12 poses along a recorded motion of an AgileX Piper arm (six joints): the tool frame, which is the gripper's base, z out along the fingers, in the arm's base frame.
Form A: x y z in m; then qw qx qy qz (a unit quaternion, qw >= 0).
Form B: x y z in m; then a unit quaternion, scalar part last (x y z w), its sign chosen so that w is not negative. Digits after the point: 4 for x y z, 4 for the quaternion.
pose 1, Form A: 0.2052 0.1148 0.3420 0.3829 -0.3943 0.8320 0.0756
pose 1, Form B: 0.2052 0.1148 0.3420 -0.3943 0.8320 0.0756 0.3829
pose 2, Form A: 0.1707 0.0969 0.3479 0.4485 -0.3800 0.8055 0.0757
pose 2, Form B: 0.1707 0.0969 0.3479 -0.3800 0.8055 0.0757 0.4485
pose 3, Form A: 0.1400 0.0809 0.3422 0.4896 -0.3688 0.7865 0.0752
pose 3, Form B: 0.1400 0.0809 0.3422 -0.3688 0.7865 0.0752 0.4896
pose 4, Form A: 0.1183 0.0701 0.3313 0.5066 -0.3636 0.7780 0.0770
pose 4, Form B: 0.1183 0.0701 0.3313 -0.3636 0.7780 0.0770 0.5066
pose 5, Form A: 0.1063 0.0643 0.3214 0.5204 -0.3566 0.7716 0.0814
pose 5, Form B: 0.1063 0.0643 0.3214 -0.3566 0.7716 0.0814 0.5204
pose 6, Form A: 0.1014 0.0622 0.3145 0.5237 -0.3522 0.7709 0.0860
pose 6, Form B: 0.1014 0.0622 0.3145 -0.3522 0.7709 0.0860 0.5237
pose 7, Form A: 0.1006 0.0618 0.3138 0.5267 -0.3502 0.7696 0.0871
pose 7, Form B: 0.1006 0.0618 0.3138 -0.3502 0.7696 0.0871 0.5267
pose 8, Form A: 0.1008 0.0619 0.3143 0.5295 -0.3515 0.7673 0.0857
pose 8, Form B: 0.1008 0.0619 0.3143 -0.3515 0.7673 0.0857 0.5295
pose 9, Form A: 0.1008 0.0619 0.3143 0.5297 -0.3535 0.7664 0.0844
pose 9, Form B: 0.1008 0.0619 0.3143 -0.3535 0.7664 0.0844 0.5297
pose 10, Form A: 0.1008 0.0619 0.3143 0.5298 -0.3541 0.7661 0.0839
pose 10, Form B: 0.1008 0.0619 0.3143 -0.3541 0.7661 0.0839 0.5298
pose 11, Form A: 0.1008 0.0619 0.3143 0.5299 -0.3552 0.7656 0.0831
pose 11, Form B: 0.1008 0.0619 0.3143 -0.3552 0.7656 0.0831 0.5299
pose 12, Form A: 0.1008 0.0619 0.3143 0.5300 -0.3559 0.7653 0.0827
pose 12, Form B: 0.1008 0.0619 0.3143 -0.3559 0.7653 0.0827 0.5300
